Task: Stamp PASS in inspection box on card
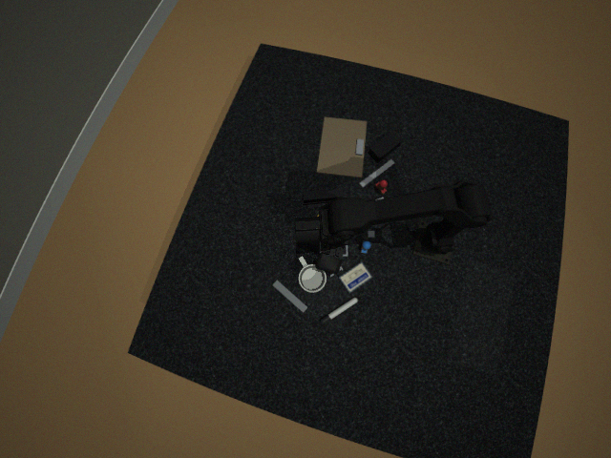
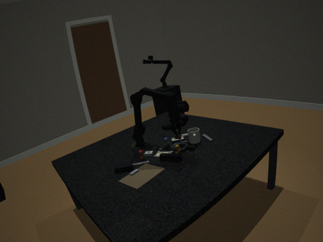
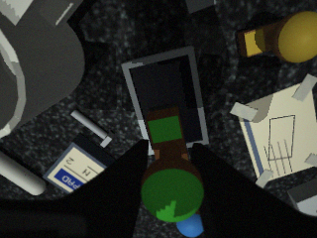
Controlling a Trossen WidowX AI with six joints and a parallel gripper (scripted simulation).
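The cream card is 40 mm behind my gripper tip, 120 mm to the right of it and 90 mm below it. From my gripper tip the other things lie so: yellow-knob stamp: 50 mm ahead, 80 mm to the right, 70 mm below; ink pad: 90 mm below; PASS stamp: 10 mm below.
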